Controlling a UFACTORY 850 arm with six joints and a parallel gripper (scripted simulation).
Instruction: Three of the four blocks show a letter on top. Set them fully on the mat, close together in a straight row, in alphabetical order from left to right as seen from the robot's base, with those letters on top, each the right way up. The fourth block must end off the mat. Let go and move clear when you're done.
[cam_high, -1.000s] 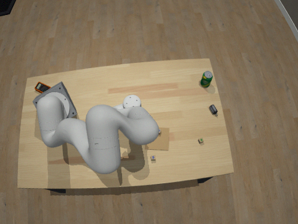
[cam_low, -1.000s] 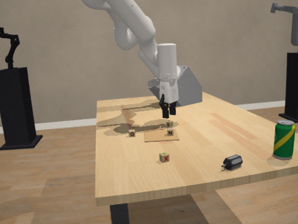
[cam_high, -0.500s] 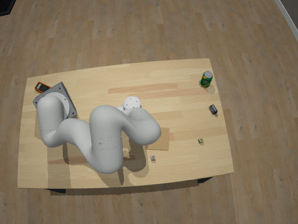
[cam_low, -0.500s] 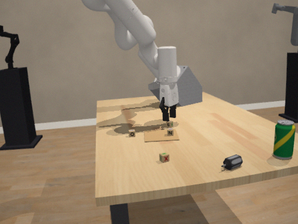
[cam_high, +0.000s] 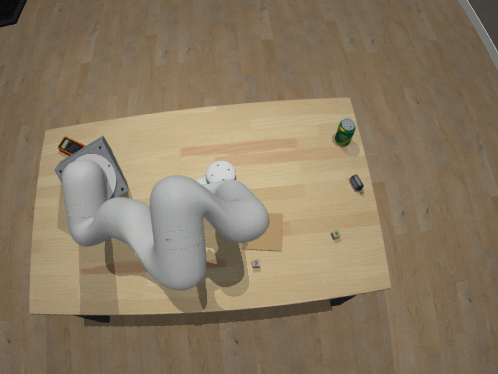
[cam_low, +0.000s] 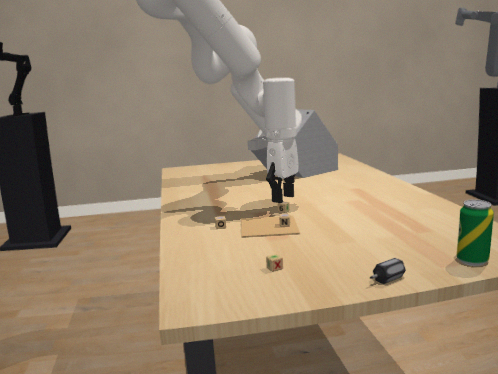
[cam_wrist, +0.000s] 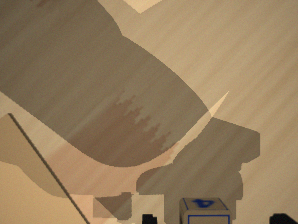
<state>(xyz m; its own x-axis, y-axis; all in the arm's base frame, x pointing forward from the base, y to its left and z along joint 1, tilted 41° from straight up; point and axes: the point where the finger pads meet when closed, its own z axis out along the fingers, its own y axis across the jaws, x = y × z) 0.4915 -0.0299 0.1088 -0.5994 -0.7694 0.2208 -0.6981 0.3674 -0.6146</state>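
My gripper is now 12 cm short of the tan mat, 6 cm to the left of it and 5 cm above it. Round my hand: green can: 46 cm ahead, 30 cm to the left, 1 cm above; orange meter: 67 cm behind, 32 cm to the left, 4 cm below.
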